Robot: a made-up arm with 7 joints.
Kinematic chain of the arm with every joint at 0, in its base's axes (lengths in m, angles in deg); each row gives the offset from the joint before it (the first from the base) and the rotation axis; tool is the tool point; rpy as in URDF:
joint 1: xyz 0 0 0.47 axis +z
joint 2: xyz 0 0 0 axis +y
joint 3: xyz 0 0 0.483 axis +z
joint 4: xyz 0.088 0 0 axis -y
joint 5: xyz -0.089 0 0.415 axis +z
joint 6: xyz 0 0 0 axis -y
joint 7: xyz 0.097 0 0 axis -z
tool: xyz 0 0 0 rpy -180 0 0
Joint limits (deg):
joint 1: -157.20..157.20
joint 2: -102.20..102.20
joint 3: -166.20..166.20
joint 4: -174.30..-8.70
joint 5: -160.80..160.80
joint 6: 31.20..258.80
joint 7: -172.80..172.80
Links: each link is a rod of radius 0.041 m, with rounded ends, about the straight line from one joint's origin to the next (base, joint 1, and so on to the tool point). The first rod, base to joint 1, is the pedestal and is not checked.
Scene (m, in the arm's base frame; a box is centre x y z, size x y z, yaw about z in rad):
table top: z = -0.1
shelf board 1: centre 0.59 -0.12 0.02 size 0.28 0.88 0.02 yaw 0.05
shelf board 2: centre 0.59 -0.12 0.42 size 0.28 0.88 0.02 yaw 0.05
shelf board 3: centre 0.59 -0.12 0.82 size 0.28 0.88 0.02 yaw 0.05
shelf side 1: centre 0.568 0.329 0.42 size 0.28 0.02 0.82 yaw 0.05
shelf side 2: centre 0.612 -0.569 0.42 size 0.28 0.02 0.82 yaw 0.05
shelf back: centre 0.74 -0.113 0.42 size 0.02 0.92 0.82 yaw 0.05
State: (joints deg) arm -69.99 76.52 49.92 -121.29 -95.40 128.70 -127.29
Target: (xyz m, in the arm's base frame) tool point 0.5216 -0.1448 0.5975
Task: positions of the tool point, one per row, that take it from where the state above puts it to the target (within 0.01 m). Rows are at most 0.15 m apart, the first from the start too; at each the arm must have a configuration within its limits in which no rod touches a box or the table.
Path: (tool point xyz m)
1: 0.4263 -0.2029 0.2280
2: 0.2968 -0.1965 0.2400
3: 0.3305 -0.1828 0.3262
4: 0.3386 -0.1752 0.4202
5: 0.3208 -0.1682 0.5134
6: 0.2801 -0.1569 0.5975
7: 0.4037 -0.1629 0.5948
8: 0.5216 -0.1448 0.5975

